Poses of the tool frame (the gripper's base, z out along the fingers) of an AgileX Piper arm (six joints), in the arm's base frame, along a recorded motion.
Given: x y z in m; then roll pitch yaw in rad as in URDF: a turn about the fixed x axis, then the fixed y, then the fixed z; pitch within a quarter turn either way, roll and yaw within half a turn.
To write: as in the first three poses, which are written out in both.
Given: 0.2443 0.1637 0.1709 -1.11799 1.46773 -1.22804
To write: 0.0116 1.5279 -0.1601 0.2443 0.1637 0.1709
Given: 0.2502 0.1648 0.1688 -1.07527 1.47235 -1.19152
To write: 0.0210 1.5260 -0.1604 0.2502 0.1648 0.1688
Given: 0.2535 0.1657 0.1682 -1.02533 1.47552 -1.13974
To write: 0.0235 1.5232 -0.1549 0.2535 0.1657 0.1682
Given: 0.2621 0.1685 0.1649 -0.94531 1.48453 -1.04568
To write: 0.0218 1.5217 -0.1348 0.2621 0.1685 0.1649
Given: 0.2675 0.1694 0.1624 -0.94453 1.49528 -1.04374
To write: 0.0280 1.5276 -0.1269 0.2675 0.1694 0.1624
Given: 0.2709 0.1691 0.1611 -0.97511 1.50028 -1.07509
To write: 0.0310 1.5322 -0.1252 0.2709 0.1691 0.1611
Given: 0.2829 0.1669 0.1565 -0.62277 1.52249 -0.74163
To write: 0.0690 1.5311 -0.1167 0.2829 0.1669 0.1565
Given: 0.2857 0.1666 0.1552 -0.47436 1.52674 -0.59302
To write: 0.0752 1.5308 -0.1102 0.2857 0.1666 0.1552
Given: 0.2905 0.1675 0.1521 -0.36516 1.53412 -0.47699
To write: 0.0757 1.5355 -0.0991 0.2905 0.1675 0.1521
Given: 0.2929 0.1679 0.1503 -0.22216 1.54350 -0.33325
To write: 0.0811 1.5428 -0.0928 0.2929 0.1679 0.1503
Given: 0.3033 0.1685 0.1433 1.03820 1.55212 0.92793
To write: 0.0987 1.5587 -0.0743 0.3033 0.1685 0.1433
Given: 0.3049 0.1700 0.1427 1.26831 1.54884 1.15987
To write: 0.1012 1.5614 -0.0689 0.3049 0.1700 0.1427
